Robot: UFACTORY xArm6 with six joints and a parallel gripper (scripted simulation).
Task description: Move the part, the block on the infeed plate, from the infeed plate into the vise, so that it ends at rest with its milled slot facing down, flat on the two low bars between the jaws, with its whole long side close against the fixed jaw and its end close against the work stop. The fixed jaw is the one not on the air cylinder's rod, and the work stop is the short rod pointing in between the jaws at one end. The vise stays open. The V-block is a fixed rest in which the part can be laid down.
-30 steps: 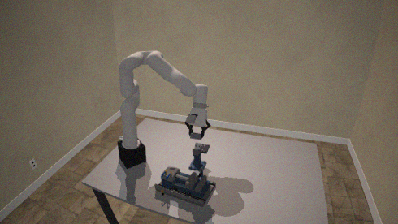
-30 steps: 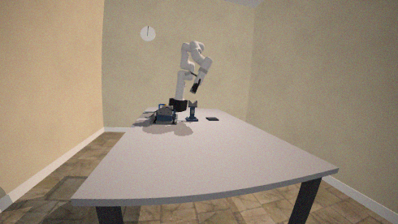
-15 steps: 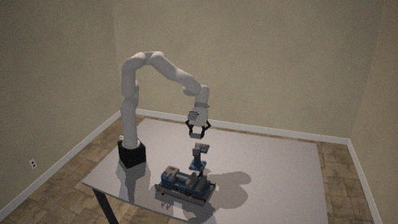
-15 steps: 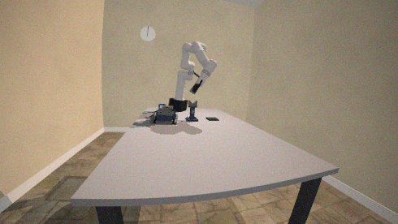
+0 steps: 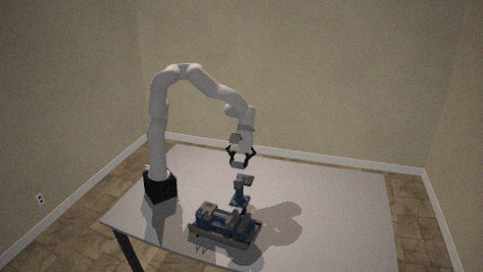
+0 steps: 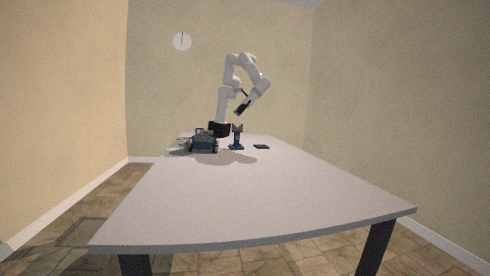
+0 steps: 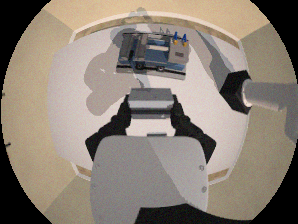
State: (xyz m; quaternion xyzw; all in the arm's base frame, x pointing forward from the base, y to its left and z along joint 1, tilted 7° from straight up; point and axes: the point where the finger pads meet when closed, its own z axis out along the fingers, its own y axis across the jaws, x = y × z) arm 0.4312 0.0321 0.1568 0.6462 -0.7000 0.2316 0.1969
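The part lies right at my hand. The rest, counted from my hand: vise: 210 mm to the right, 200 mm below, 20 mm behind; dark infeed plate: 240 mm below, 180 mm to the left, 20 mm behind.
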